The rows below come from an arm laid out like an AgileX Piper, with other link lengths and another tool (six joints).
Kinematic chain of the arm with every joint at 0, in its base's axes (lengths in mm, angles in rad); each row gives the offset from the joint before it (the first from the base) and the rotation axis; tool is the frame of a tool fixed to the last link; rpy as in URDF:
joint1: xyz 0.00 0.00 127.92 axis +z
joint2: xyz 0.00 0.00 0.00 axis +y
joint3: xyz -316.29 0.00 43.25 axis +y
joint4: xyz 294.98 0.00 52.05 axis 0.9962 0 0.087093
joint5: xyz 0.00 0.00 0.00 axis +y
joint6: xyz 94.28 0.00 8.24 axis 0.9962 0 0.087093
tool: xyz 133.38 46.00 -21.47 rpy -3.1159 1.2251 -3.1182
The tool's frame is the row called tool.
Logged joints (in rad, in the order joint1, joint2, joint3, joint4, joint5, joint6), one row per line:
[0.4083, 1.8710, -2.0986, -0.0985, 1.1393, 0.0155]
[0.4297, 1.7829, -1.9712, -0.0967, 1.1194, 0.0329]
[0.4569, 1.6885, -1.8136, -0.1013, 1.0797, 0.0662]
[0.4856, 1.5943, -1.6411, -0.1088, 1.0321, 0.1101]
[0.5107, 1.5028, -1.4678, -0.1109, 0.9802, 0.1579]
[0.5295, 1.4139, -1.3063, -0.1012, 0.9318, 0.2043]
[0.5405, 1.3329, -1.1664, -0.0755, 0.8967, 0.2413]
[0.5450, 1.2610, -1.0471, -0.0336, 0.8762, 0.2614]
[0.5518, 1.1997, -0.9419, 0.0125, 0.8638, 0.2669]
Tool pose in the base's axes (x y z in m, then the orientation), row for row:
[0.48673, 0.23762, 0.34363, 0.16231, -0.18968, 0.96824, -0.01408]
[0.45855, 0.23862, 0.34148, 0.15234, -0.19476, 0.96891, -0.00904]
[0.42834, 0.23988, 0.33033, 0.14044, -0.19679, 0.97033, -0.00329]
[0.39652, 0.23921, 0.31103, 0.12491, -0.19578, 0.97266, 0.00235]
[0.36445, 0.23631, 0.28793, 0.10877, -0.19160, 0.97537, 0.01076]
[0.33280, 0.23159, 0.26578, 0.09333, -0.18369, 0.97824, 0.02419]
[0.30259, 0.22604, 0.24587, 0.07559, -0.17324, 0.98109, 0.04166]
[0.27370, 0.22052, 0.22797, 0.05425, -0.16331, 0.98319, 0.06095]
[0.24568, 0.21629, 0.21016, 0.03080, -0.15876, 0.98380, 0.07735]
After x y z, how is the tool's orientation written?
As a quaternion, w x y z.
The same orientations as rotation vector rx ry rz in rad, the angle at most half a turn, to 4 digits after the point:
[-0.5412, 2.7627, -0.0402]
[-0.5588, 2.7800, -0.0259]
[-0.5684, 2.8027, -0.0095]
[-0.5705, 2.8343, 0.0068]
[-0.5635, 2.8686, 0.0316]
[-0.5451, 2.9031, 0.0718]
[-0.5195, 2.9421, 0.1249]
[-0.4961, 2.9865, 0.1851]
[-0.4892, 3.0315, 0.2383]

